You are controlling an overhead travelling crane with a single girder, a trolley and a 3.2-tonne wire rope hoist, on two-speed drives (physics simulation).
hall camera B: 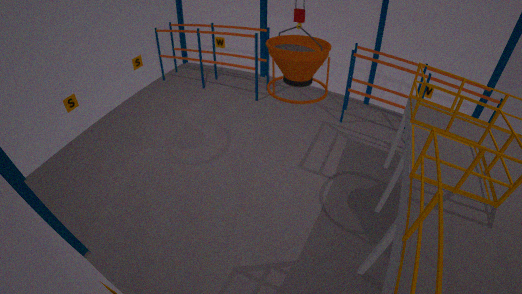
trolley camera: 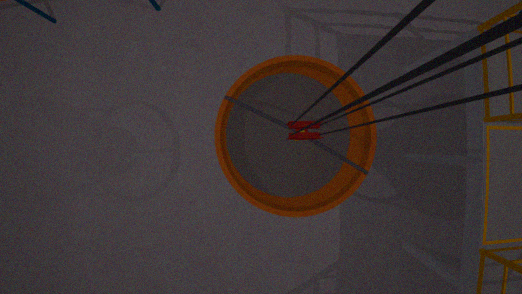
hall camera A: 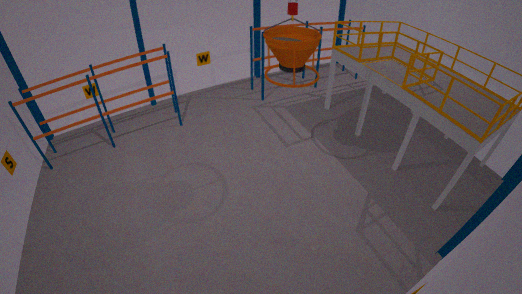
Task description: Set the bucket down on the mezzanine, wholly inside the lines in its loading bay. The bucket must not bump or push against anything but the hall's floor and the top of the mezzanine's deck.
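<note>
The orange bucket (hall camera A: pixel 292 50) (hall camera B: pixel 300 62) (trolley camera: pixel 360 145) hangs upright above the floor on two sling legs. My gripper, the hook under the red block (hall camera A: pixel 292 18) (hall camera B: pixel 299 25) (trolley camera: pixel 303 130), holds the slings above the middle of the bucket. The mezzanine (hall camera A: pixel 407 100) (hall camera B: pixel 404 200) (trolley camera: pixel 474 200) is to the right. In the trolley camera view a gap shows between the bucket's rim and the deck's near edge. The yellow bay lines (trolley camera: pixel 486 185) lie at that edge between two railing ends; their far part is cut off by the frame.
Yellow railings (hall camera A: pixel 440 110) (trolley camera: pixel 487 75) stand on both sides of the bay opening. One blue and orange rack (hall camera A: pixel 262 65) (hall camera B: pixel 351 75) stands behind the mezzanine's far end. Another rack (hall camera A: pixel 100 110) (hall camera B: pixel 257 65) stands along the W wall. In hall camera A the bucket overlaps the first rack.
</note>
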